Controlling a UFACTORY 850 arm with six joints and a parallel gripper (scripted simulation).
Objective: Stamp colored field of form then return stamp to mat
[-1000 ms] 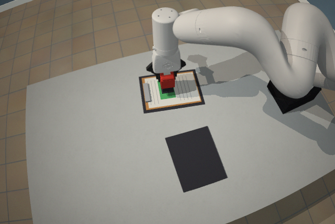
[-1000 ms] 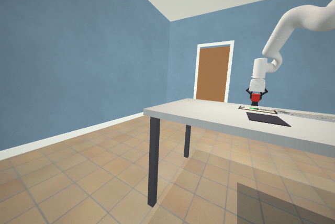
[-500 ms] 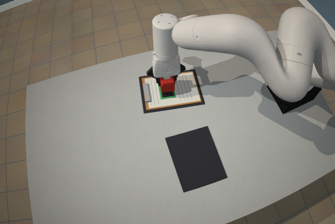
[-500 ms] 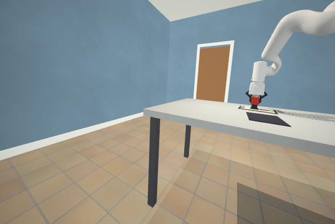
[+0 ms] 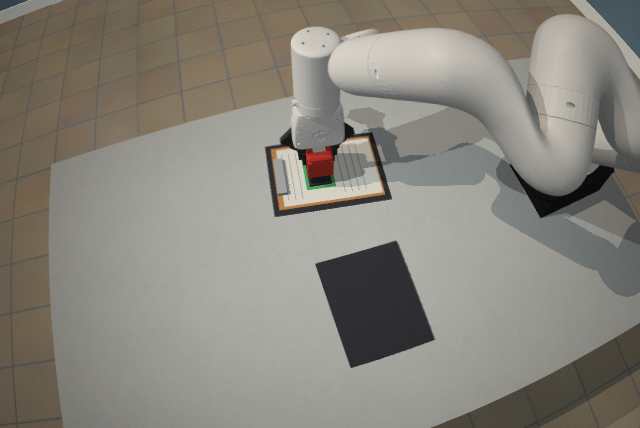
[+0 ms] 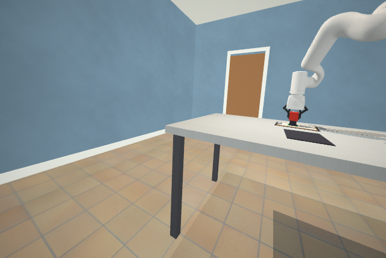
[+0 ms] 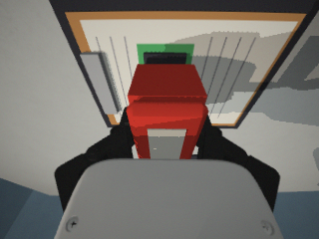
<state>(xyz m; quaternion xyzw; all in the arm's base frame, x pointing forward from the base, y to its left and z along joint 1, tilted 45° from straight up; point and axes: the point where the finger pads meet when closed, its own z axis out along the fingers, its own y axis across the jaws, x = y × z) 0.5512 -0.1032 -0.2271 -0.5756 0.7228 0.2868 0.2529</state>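
The red stamp is 20 mm below my hand. Also, from my hand: dark stamp base: 50 mm below; mat: 10 mm ahead, 330 mm to the left, 70 mm below; form: 10 mm to the left, 60 mm below.
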